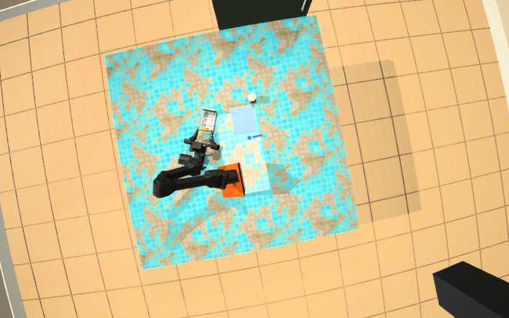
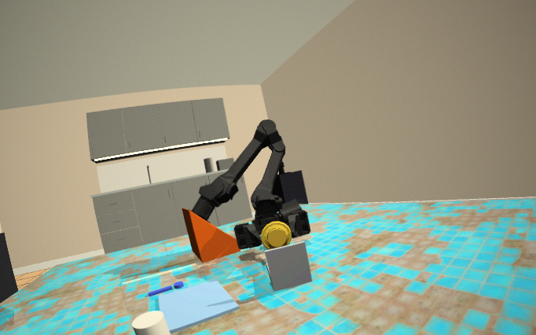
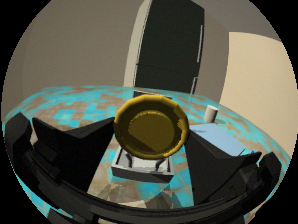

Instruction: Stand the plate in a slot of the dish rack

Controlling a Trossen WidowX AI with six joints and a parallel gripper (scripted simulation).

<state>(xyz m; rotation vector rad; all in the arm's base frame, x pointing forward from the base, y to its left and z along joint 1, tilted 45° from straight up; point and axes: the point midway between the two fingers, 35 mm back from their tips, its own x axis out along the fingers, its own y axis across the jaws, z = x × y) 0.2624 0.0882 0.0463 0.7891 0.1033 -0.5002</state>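
The dish rack is 5 cm below my gripper tip, 4 cm ahead of it and 2 cm to the right of it. The rest, counted from my gripper tip: blue pen (24 cm to the right, 11 cm behind, 7 cm below); then light blue mat (21 cm to the right, 7 cm below); then yellow plate (1 cm behind).
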